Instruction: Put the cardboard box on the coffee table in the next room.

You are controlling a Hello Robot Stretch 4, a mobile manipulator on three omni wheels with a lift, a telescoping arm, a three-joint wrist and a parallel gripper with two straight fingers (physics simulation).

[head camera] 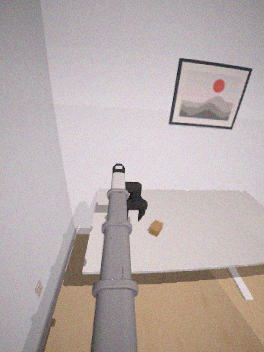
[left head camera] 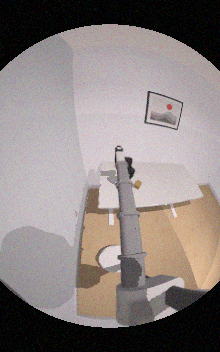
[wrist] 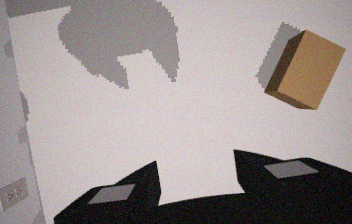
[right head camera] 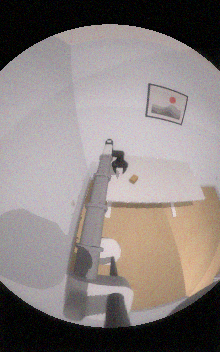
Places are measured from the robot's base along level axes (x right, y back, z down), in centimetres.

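Pixels of known places: gripper, fingertip midpoint: (head camera: 132, 220) (wrist: 196, 170) (right head camera: 118, 173); robot's base at its link origin: (left head camera: 113, 257) (right head camera: 105, 250).
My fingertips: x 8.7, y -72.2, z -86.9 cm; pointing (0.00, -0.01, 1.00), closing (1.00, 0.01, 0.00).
Observation:
Ahead of a thing's pixels: the offset from my fingertips to its top centre. "pt": to the spot under its first point. Level surfaces: height alone.
The cardboard box {dz +12.7, dx +17.3, dy -7.0 cm} (head camera: 156, 228) (left head camera: 138, 184) (right head camera: 134, 178) (wrist: 312, 70) is a small brown block on a white table {dz +17.7 cm} (head camera: 210, 225) (left head camera: 170, 185) (right head camera: 165, 185) (wrist: 210, 110). My gripper (head camera: 134, 216) (right head camera: 119, 172) (wrist: 196, 170) is open, with no object between its fingers. It hangs above the left part of the table, and the box is apart from it, to its right in the head view and at the upper right in the wrist view. The arm partly hides the gripper in the left head view. The coffee table does not show.
A grey wall (head camera: 25, 175) (left head camera: 40, 150) runs close along the left of the arm, with an outlet {pt dz +49.6, dx -59.9, dy +15.4 cm} (wrist: 14, 194) on it. A framed picture (head camera: 210, 95) (left head camera: 164, 110) (right head camera: 167, 104) hangs on the wall behind the table. A round white shape (left head camera: 108, 257) (right head camera: 111, 247) shows low beside the arm.

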